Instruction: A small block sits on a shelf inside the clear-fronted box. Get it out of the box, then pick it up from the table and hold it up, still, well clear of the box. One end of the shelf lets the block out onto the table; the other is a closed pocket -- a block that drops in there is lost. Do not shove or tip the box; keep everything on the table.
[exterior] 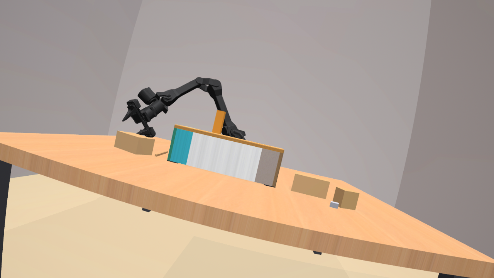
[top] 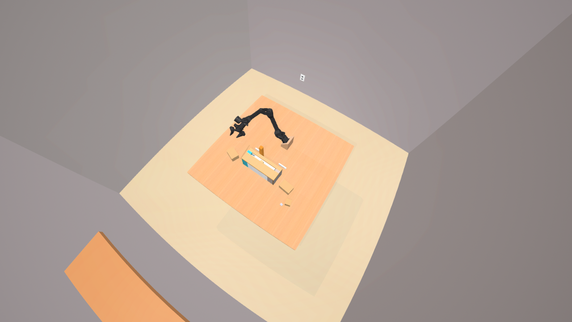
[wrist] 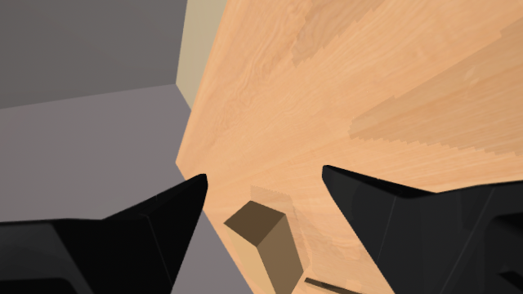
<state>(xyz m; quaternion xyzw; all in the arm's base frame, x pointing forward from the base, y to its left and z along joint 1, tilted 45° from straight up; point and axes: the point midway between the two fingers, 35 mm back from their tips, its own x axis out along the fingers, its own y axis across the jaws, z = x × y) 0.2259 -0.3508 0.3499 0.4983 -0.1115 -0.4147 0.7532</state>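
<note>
Now: gripper tip 450 mm to the right of the box and 90 mm short of it. Also, from my gripper tip: tan block: 430 mm to the left, 100 mm ahead, 30 mm above; orange stick: 380 mm to the left, 50 mm above, 20 mm ahead; thin stick: 190 mm to the left, 60 mm below, 60 mm ahead.
</note>
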